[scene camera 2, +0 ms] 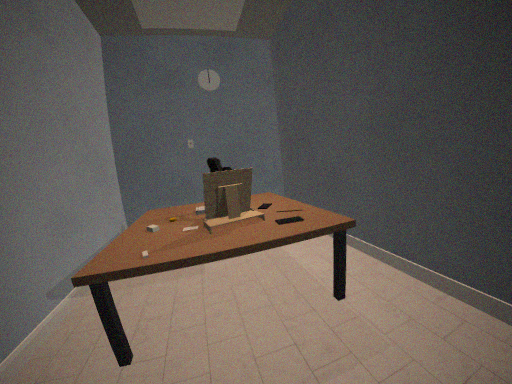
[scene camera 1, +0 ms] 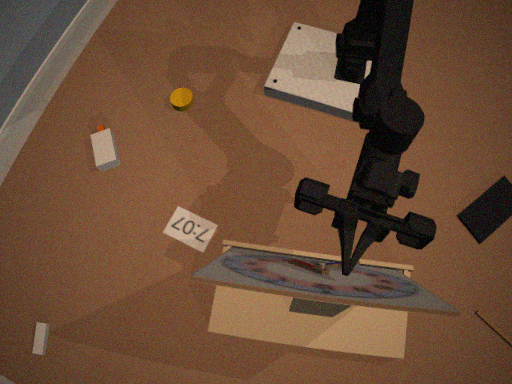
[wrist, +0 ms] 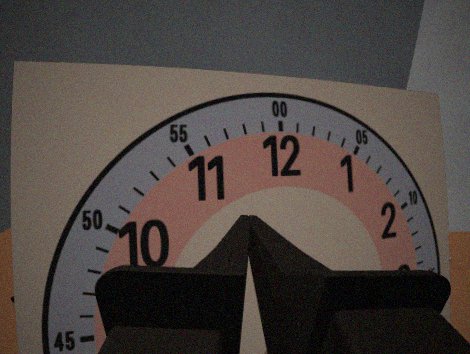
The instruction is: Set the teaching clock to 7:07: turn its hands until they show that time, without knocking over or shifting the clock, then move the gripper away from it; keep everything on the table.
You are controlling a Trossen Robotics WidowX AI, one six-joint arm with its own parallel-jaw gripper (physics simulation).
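Places are measured from the arm's base along level axes (x left, y up, z ahead), in millimetres.
Where they show: gripper, fingertip midpoint: [scene camera 2: 232,183] [scene camera 1: 345,274] [wrist: 247,222]; arm's base at its link origin: [scene camera 1: 350,70].
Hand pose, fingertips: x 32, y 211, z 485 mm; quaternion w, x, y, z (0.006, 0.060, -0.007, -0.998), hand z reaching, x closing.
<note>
Each offset is from my fingertips to the top centre of the thing. "*": to the spot under its first point.
The teaching clock [scene camera 1: 235,274] [wrist: 45,100] [scene camera 2: 243,197] stands upright on its wooden base @(* dx -121, dy -198, dz +55 mm) [scene camera 1: 250,310] [scene camera 2: 212,223]; its back shows in scene camera 2. In scene camera 1 a red hand @(dx -46, dy -43, dz -17 mm) [scene camera 1: 301,263] points to the image left from the hub, and a blue hand [scene camera 1: 332,263] shows on the other side, beside the fingertips. My gripper [scene camera 1: 346,272] [wrist: 247,222] is shut and empty, its tips in front of the face. In the wrist view the tips overlap the cream centre below 11 and 12; the lower dial is hidden and no hand shows. The exact time cannot be read.
A 7:07 card @(dx -273, dy -237, dz -70 mm) [scene camera 1: 190,229] [scene camera 2: 190,228], a yellow disc @(dx -377, dy -219, dz -343 mm) [scene camera 1: 181,97], a white box @(dx -506, dy -210, dz -197 mm) [scene camera 1: 104,147] and a small white block @(dx -497, dy -226, dz +215 mm) [scene camera 1: 40,338] lie on one side. A dark slab @(dx +310, dy -230, dz -243 mm) [scene camera 1: 487,210] and a thin stick @(* dx +330, dy -232, dz -4 mm) [scene camera 1: 494,328] lie on the other side.
</note>
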